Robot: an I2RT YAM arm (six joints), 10 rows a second.
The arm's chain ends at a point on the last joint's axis. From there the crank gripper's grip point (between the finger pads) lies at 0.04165 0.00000 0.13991 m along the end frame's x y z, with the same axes.
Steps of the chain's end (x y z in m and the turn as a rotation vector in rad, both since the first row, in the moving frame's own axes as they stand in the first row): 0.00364, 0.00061, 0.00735, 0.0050, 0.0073, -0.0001; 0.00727, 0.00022, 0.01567, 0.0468, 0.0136, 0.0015; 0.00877, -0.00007, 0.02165, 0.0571, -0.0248, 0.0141; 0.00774, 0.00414, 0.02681, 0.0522, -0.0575, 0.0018; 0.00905, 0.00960, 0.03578, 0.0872, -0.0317, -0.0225; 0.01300, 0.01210, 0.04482, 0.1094, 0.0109, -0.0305
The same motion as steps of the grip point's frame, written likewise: 0.00466, -0.00009, 0.00704, 0.0050, 0.0073, -0.0001; 0.00917, -0.00625, 0.01494, 0.0468, 0.0136, 0.0015; 0.00534, -0.00752, 0.02243, 0.0571, -0.0248, 0.0141; -0.00036, -0.00315, 0.02878, 0.0522, -0.0575, 0.0018; 0.00445, -0.00352, 0.03646, 0.0872, -0.0317, -0.0225; 0.01427, -0.00444, 0.04345, 0.1094, 0.0109, -0.0305
